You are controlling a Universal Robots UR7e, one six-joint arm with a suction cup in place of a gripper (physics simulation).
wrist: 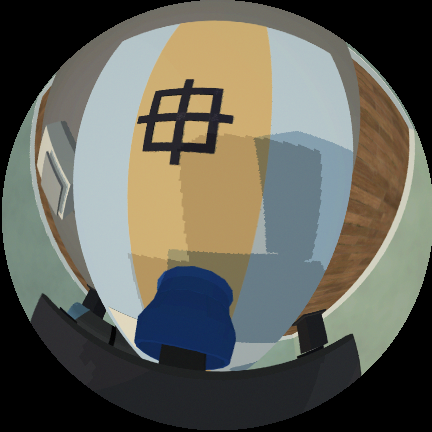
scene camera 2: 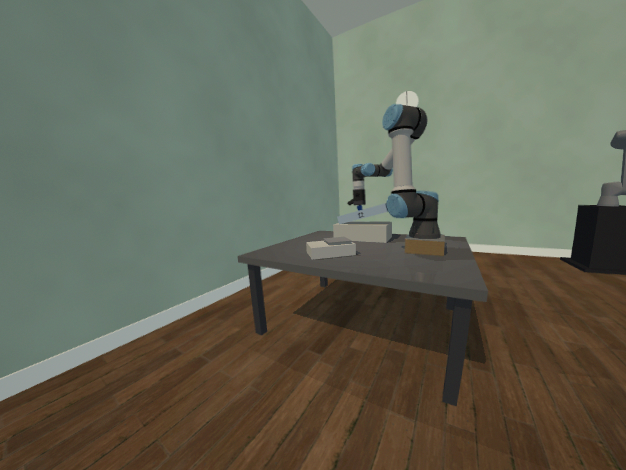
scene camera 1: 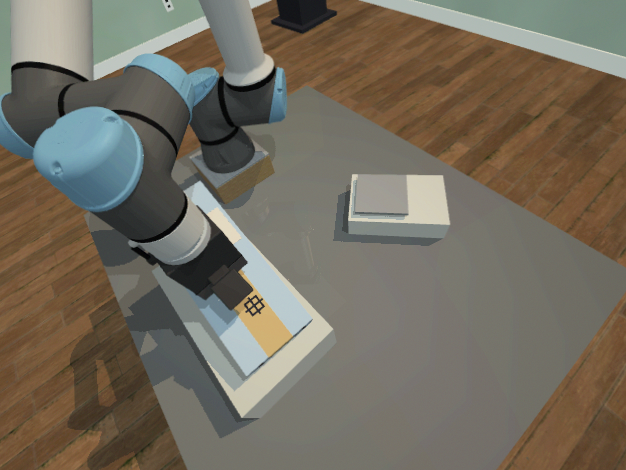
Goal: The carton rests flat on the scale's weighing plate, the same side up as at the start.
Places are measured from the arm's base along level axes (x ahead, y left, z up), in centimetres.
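Pixels of known places: hand, its tool point: (wrist: 193,276); arm's base, origin of its link: (scene camera 2: 424,236) (scene camera 1: 230,155).
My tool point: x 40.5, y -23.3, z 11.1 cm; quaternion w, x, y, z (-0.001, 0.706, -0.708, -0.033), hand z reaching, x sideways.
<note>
Ahead of a thing's pixels: the offset from my tool point to its middle. Level surfaces: height alone.
The carton @[dx -2.7, dy +0.5, dz -1.1 cm] (scene camera 1: 270,331) (scene camera 2: 374,211) (wrist: 240,60), pale blue with a tan stripe and a black grid mark on its upper face, hangs tilted above the large off-white block @[dx -1.3, dy -1.7, dz -13.3 cm] (scene camera 1: 283,360) (scene camera 2: 361,232). Its end near the arm's base is raised; its far end is low, close to the block's top, and contact cannot be told. My gripper's blue suction cup (scene camera 2: 359,207) (wrist: 195,279) is on the carton's upper face and holds it. The scale @[dx +5.2, dy +42.3, dz -15.0 cm] (scene camera 1: 427,194) (scene camera 2: 331,250) stands apart, with its grey weighing plate @[dx +2.1, dy +39.9, dz -11.7 cm] (scene camera 1: 381,193) (scene camera 2: 337,240) (wrist: 52,175) bare.
The grey table @[dz -18.7 cm] (scene camera 1: 429,328) (scene camera 2: 404,268) carries the arm's wooden base block (scene camera 1: 242,183) (scene camera 2: 425,246), near the raised end of the carton. The arm's wrist covers part of the carton in scene camera 1. A black pedestal (scene camera 1: 303,17) (scene camera 2: 596,237) stands off the table.
</note>
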